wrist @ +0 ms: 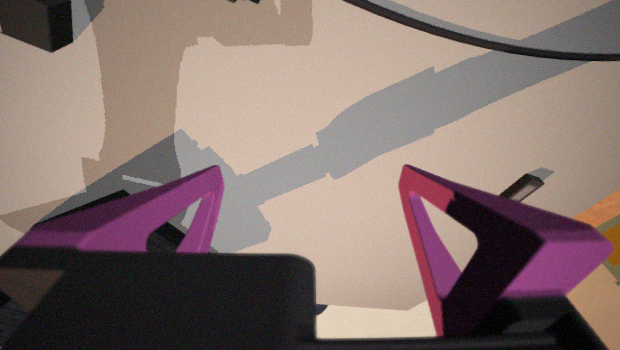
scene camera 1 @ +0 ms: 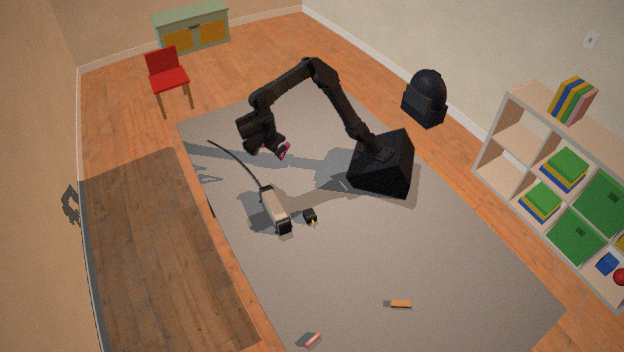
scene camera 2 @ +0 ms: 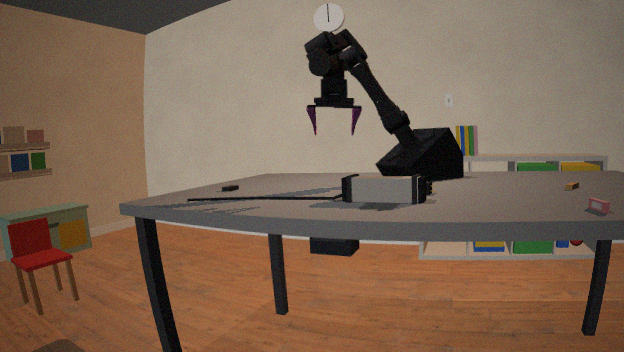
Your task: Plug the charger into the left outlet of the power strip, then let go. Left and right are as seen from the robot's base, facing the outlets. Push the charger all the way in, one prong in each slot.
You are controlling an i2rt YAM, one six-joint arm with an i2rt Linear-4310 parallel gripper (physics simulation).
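Places are measured from the arm's base along level axes (x ahead, y left, z up), in millimetres.
Pixels of known places: gripper, fingertip midpoint: (wrist: pixel 311 175) (scene camera 1: pixel 272 153) (scene camera 2: pixel 334 135); arm's base, origin of the base link: (scene camera 1: pixel 375 151) (scene camera 2: pixel 411 146).
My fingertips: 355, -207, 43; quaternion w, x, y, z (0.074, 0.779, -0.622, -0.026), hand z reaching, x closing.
For each thing: its middle in the pictures, then the offset to it from my fingertips, as dx, dy, dz. "pt": a spot on its surface instead.
- black charger, body centre: (wrist: pixel 17 7) (scene camera 2: pixel 425 188) (scene camera 1: pixel 310 217) +7, +239, -145
- power strip, body centre: (scene camera 2: pixel 384 188) (scene camera 1: pixel 274 208) +95, +136, -130
- strip's black cable, surface spot: (wrist: pixel 450 39) pt +54, -132, -154
- orange block, body centre: (scene camera 2: pixel 572 185) (scene camera 1: pixel 400 303) -6, +699, -154
- pink-red piece, body centre: (scene camera 2: pixel 598 205) (scene camera 1: pixel 313 339) +291, +608, -150
- small dark bar, body centre: (wrist: pixel 520 190) (scene camera 2: pixel 230 188) -117, -388, -154
The black charger (scene camera 1: pixel 310 216) with brass prongs lies on the table beside the power strip (scene camera 1: pixel 274 206) (scene camera 2: pixel 382 189), on the robot base's side. In scene camera 2 the charger (scene camera 2: pixel 429 188) shows partly past the strip's right end. A dark block at the wrist view's top left looks like the charger (wrist: pixel 35 22); its prongs do not show there. The strip is pale with black ends; its outlet slots cannot be made out. My gripper (scene camera 1: pixel 274 151) (scene camera 2: pixel 334 134) (wrist: pixel 311 175) is open and empty, pointing down, high above the table and apart from both.
The strip's black cable (scene camera 1: pixel 235 157) (scene camera 2: pixel 260 199) (wrist: pixel 450 39) curves across the table (scene camera 1: pixel 425 250) (scene camera 2: pixel 450 230). An orange block (scene camera 1: pixel 401 303) (scene camera 2: pixel 572 186) and a pink-red piece (scene camera 1: pixel 313 340) (scene camera 2: pixel 598 205) lie farther off. A small dark bar (scene camera 2: pixel 230 188) (wrist: pixel 525 187) lies elsewhere.
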